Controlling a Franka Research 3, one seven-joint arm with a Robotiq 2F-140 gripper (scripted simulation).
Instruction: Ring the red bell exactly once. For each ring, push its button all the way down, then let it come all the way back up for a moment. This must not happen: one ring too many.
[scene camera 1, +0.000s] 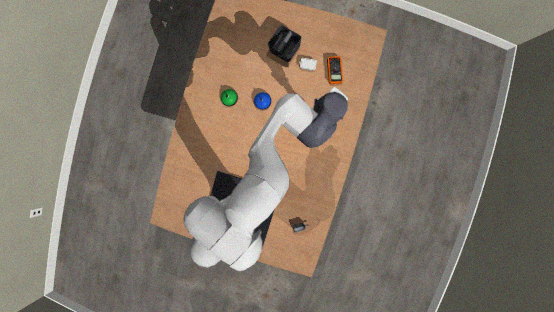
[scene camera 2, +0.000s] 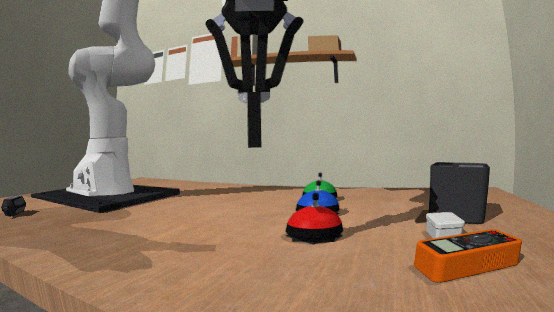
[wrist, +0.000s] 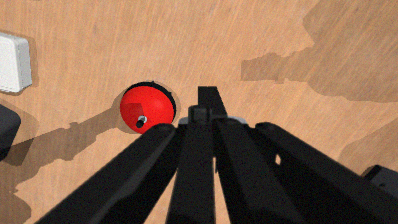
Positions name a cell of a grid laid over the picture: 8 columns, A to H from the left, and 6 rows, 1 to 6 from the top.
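Observation:
I can see my gripper (scene camera 2: D3), and the wrist view has the gripper too (wrist: E3). There is a white box (scene camera 2: G5), and there is also a black box (scene camera 2: G4). A red bell (wrist: C3) is here as well.

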